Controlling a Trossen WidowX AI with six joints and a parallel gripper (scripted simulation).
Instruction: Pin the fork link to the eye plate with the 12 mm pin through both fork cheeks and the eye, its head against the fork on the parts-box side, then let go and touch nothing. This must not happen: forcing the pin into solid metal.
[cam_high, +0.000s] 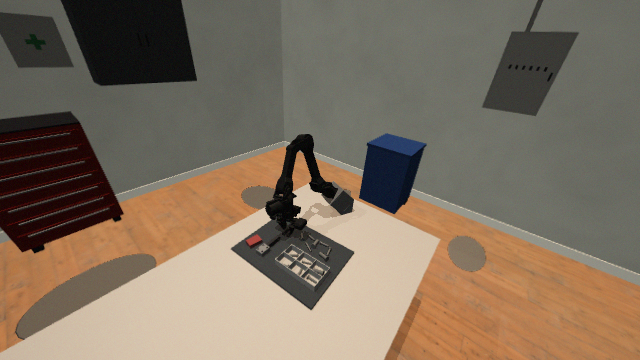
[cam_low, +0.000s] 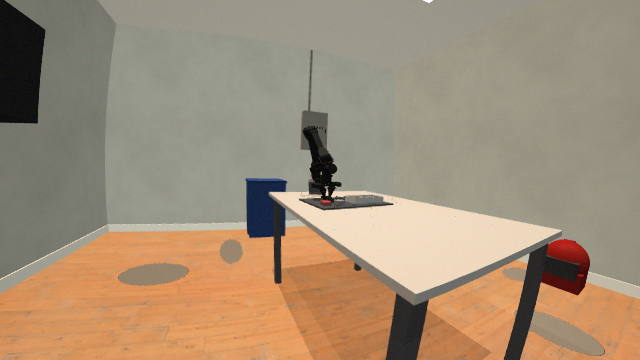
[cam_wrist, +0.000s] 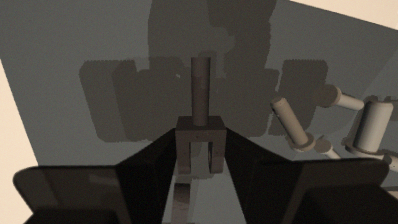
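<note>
Right now the fork link is 30 mm below my hand. The rest, counted from my hand: eye plate: 80 mm ahead, 30 mm below, 10 mm to the right; dark mat: 90 mm to the left, 70 mm ahead, 50 mm below; grey block: 160 mm ahead, 20 mm below, 10 mm to the right.
</note>
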